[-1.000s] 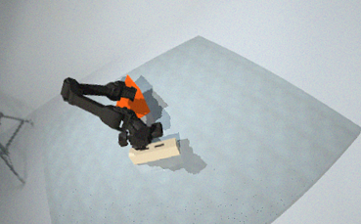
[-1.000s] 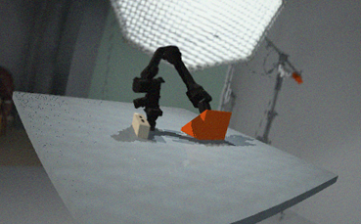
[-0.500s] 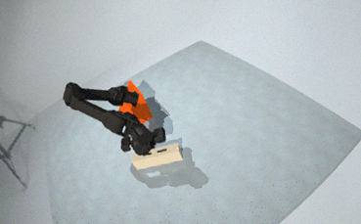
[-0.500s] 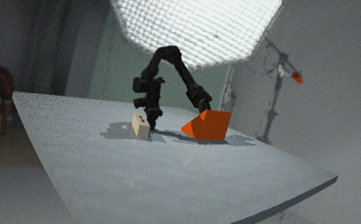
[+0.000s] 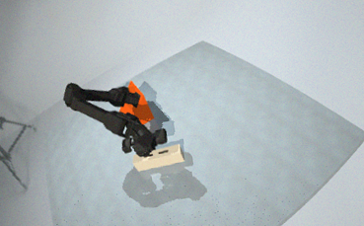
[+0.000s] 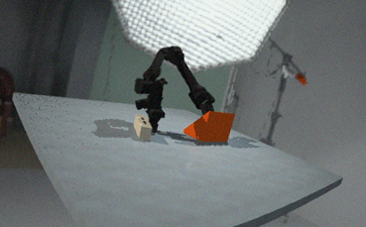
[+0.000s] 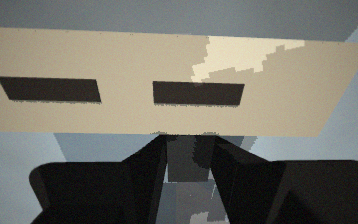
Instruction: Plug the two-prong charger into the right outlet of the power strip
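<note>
The dark two-prong charger is 20 mm ahead of my gripper tip, 10 mm to the right of it and 10 mm above it.
</note>
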